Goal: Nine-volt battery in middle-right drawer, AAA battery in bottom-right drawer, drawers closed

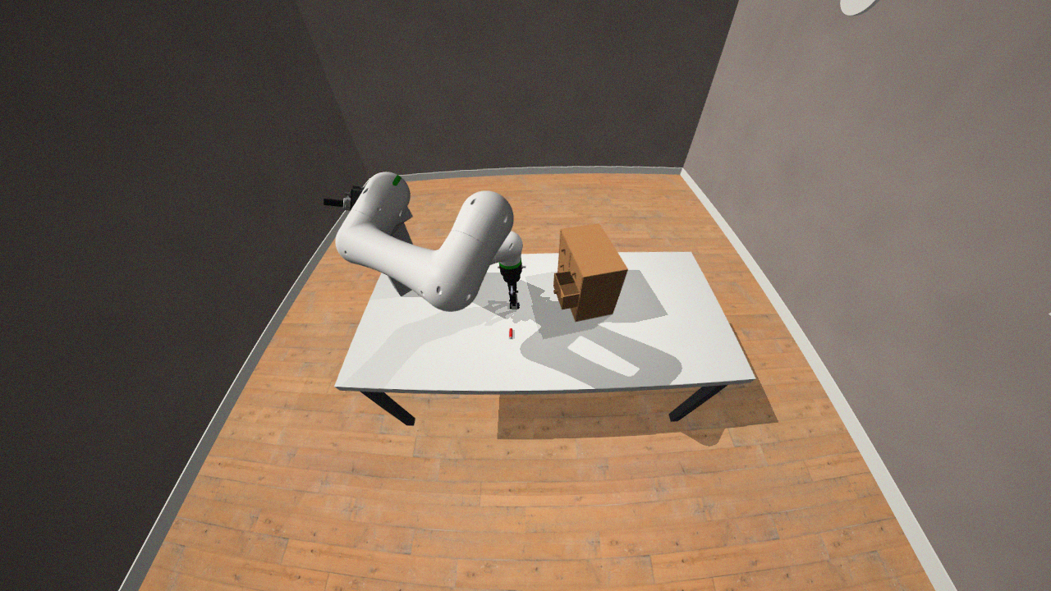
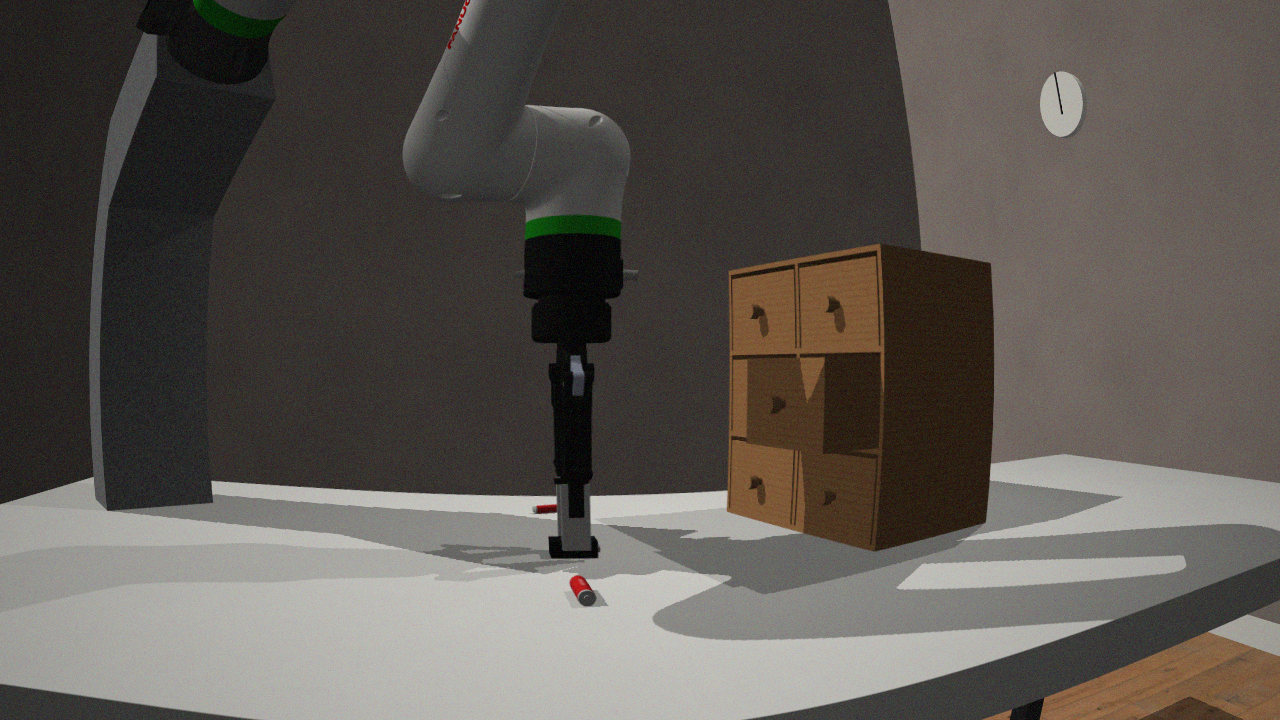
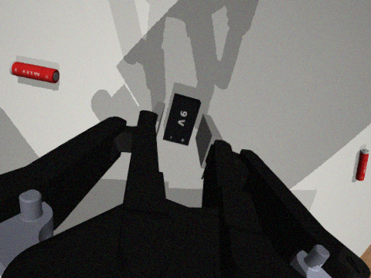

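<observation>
Now: the black nine-volt battery 3 cm below my hand and 1 cm ahead of it. From my hand the other things lie so: red AAA battery: 23 cm to the left, 9 cm ahead, 4 cm below.
</observation>
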